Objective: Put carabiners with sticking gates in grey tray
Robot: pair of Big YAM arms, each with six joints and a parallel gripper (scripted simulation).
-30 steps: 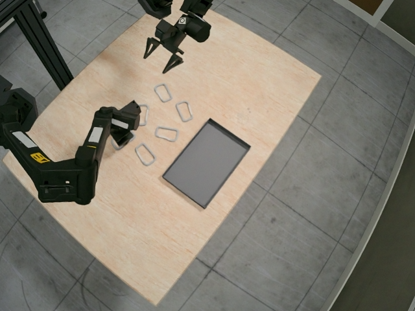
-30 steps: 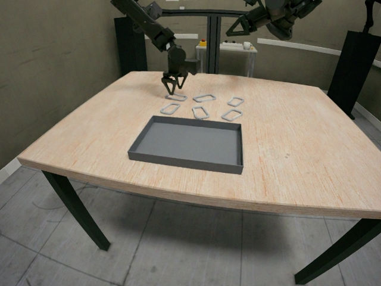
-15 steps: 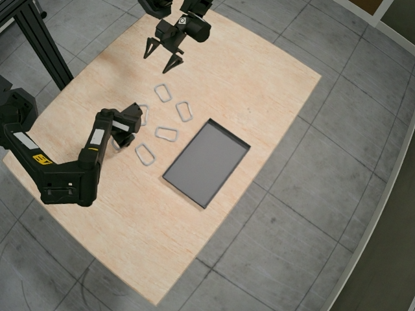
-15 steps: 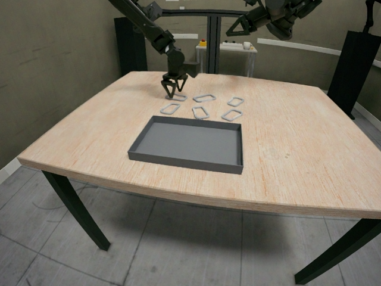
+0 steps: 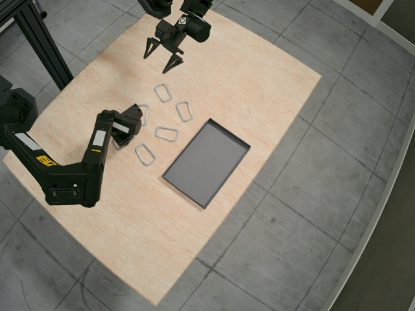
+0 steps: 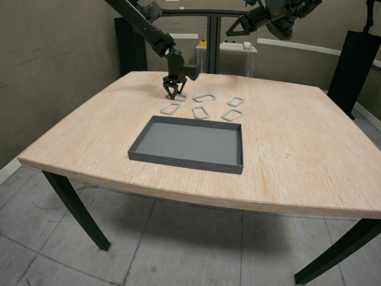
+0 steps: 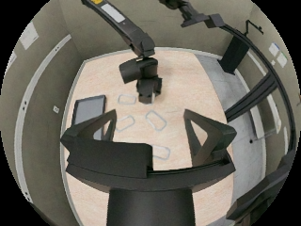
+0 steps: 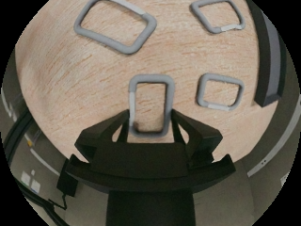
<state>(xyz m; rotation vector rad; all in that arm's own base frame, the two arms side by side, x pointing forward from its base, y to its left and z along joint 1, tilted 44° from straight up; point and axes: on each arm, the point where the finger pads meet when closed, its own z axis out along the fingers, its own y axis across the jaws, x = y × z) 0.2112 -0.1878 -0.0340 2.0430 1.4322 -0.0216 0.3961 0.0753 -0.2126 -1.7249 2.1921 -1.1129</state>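
Now: the grey tray 31 cm ahead of my right hand and 16 cm to the left of it.
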